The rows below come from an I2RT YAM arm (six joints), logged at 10 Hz.
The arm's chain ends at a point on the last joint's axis. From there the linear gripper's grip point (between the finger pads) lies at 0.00 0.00 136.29 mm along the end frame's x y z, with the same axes.
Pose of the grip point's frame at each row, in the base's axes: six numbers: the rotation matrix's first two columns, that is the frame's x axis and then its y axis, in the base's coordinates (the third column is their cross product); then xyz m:
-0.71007 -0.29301 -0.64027 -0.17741 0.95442 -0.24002 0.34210 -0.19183 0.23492
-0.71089 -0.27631 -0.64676 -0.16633 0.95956 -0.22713 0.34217 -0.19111 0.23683
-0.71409 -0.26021 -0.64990 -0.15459 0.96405 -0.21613 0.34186 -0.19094 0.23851
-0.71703 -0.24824 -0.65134 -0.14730 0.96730 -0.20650 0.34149 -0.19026 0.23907
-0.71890 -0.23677 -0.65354 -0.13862 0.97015 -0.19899 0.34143 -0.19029 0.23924
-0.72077 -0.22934 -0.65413 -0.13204 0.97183 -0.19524 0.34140 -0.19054 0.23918
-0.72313 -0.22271 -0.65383 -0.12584 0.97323 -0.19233 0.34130 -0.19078 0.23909
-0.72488 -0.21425 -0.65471 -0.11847 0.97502 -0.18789 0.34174 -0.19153 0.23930
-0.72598 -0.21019 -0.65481 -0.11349 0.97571 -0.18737 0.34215 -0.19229 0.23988
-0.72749 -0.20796 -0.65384 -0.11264 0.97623 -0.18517 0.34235 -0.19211 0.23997
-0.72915 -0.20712 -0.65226 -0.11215 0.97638 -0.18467 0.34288 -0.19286 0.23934
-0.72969 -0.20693 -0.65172 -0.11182 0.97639 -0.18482 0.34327 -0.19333 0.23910
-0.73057 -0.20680 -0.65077 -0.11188 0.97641 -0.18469 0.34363 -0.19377 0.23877
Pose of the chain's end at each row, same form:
-0.71007 -0.29301 -0.64027 -0.17741 0.95442 -0.24002 0.24923 -0.18408 0.33437
-0.71089 -0.27631 -0.64676 -0.16633 0.95956 -0.22713 0.24903 -0.18377 0.33606
-0.71409 -0.26021 -0.64990 -0.15459 0.96405 -0.21613 0.24880 -0.18360 0.33782
-0.71703 -0.24824 -0.65134 -0.14730 0.96730 -0.20650 0.24864 -0.18316 0.33858
-0.71890 -0.23677 -0.65354 -0.13862 0.97015 -0.19899 0.24860 -0.18314 0.33877
-0.72077 -0.22934 -0.65413 -0.13204 0.97183 -0.19524 0.24866 -0.18313 0.33877
-0.72313 -0.22271 -0.65383 -0.12584 0.97323 -0.19233 0.24874 -0.18304 0.33883
-0.72488 -0.21425 -0.65471 -0.11847 0.97502 -0.18789 0.24925 -0.18354 0.33909
-0.72598 -0.21019 -0.65481 -0.11349 0.97571 -0.18737 0.24971 -0.18388 0.33967
-0.72749 -0.20796 -0.65384 -0.11264 0.97623 -0.18517 0.25011 -0.18379 0.33996
-0.72915 -0.20712 -0.65226 -0.11215 0.97638 -0.18467 0.25087 -0.18448 0.33953
-0.72969 -0.20693 -0.65172 -0.11182 0.97639 -0.18482 0.25133 -0.18488 0.33936
-0.73057 -0.20680 -0.65077 -0.11188 0.97641 -0.18469 0.25182 -0.18530 0.33914

